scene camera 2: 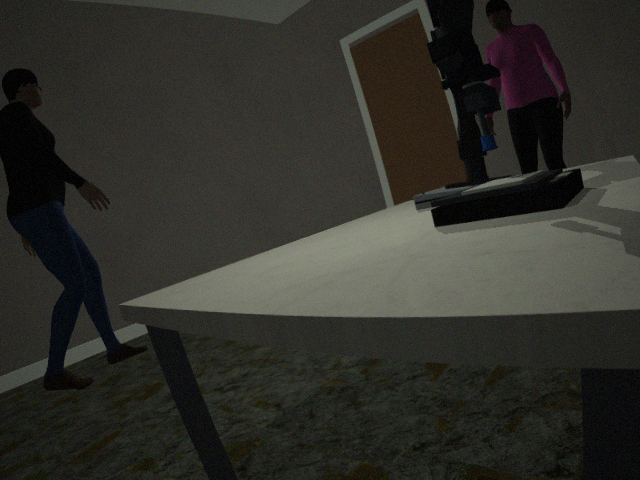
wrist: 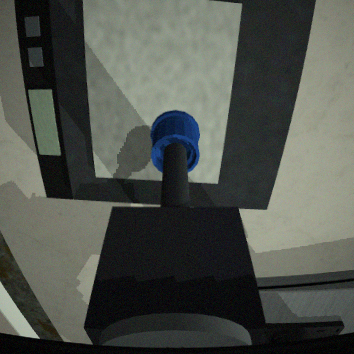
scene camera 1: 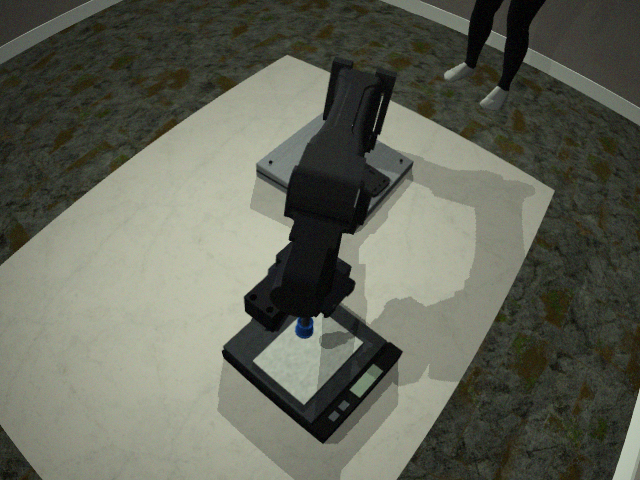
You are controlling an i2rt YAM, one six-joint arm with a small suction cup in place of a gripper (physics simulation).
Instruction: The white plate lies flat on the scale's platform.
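Where they show: hand, its tool point: (scene camera 2: 490, 149) (wrist: 174, 132) (scene camera 1: 304, 330); arm's base, origin of its link: (scene camera 2: 478, 183) (wrist: 287, 331).
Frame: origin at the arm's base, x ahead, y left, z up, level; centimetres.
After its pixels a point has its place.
The white plate (scene camera 1: 299, 369) {z 2.1, x 44.7, y 23.0 cm} (scene camera 2: 498, 182) {z 2.1, x 43.3, y 21.4 cm} (wrist: 165, 60) {z 2.1, x 44.3, y 21.5 cm} is thin and rectangular. It lies flat on the platform of the dark scale (scene camera 1: 382, 359) {z 0.8, x 33.9, y 32.5 cm} (scene camera 2: 506, 209) {z -1.8, x 51.1, y 24.5 cm} (wrist: 272, 75) {z 1.5, x 43.3, y 13.0 cm}, inside the platform's outline, with a dark margin showing around it. My gripper (scene camera 1: 304, 331) (scene camera 2: 489, 145) (wrist: 175, 137) {z 8.1, x 41.0, y 20.7 cm}, a small blue suction cup on a dark stem, points down above the plate near its arm-side edge. Scene camera 2 shows a gap between the cup and the plate. The cup is open and holds nothing. Part of the plate's arm-side edge is hidden behind the arm in scene camera 1.
The scale's pale green display (scene camera 1: 367, 380) {z 1.0, x 38.8, y 32.8 cm} (wrist: 44, 122) {z 1.0, x 39.0, y 32.6 cm} and two grey buttons run along one side. The arm's silver base plate (scene camera 1: 289, 152) {z 0.9, x 5.8, y -12.3 cm} stands behind the scale on the pale table (scene camera 1: 129, 268) {z -3.0, x 50.0, y -18.1 cm} (scene camera 2: 310, 279) {z -3.0, x 78.3, y 6.4 cm}. Two people (scene camera 2: 38, 170) (scene camera 2: 524, 67) stand beyond the table in scene camera 2.
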